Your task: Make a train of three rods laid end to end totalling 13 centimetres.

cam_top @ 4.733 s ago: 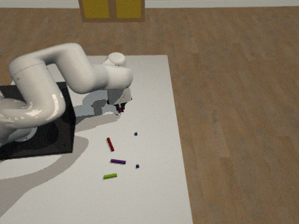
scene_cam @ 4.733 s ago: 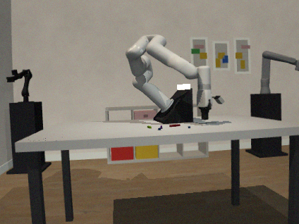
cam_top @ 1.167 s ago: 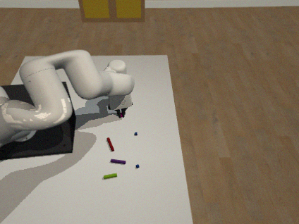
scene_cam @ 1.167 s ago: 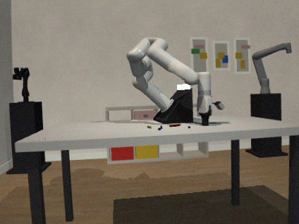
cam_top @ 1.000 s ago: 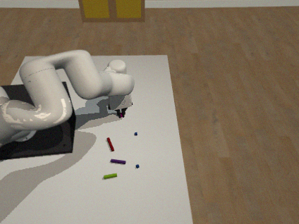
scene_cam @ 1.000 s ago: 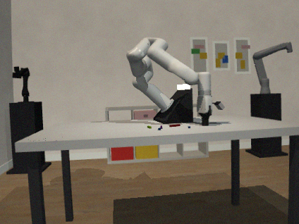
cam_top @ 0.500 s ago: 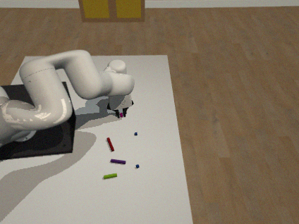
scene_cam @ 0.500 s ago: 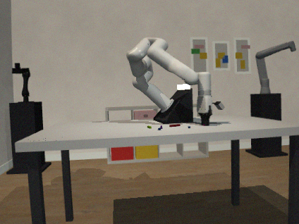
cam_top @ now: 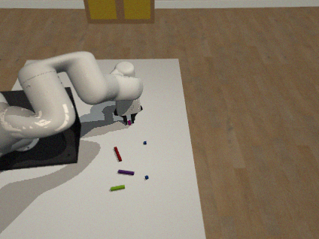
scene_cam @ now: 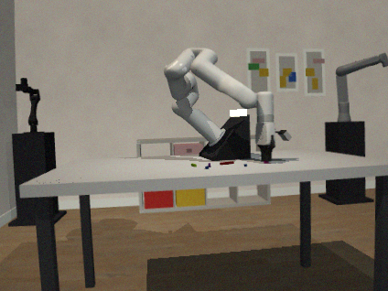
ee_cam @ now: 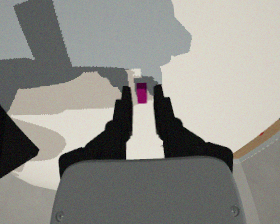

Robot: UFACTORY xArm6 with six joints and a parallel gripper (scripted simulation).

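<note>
Now: hand 30 mm above the magenta rod. From my hand the other things lie so: red rod 170 mm to the right, 30 mm below, 30 mm behind; then purple rod 260 mm to the right, 30 mm below, 10 mm ahead; then lime rod 320 mm to the right, 30 mm below, 20 mm behind.
</note>
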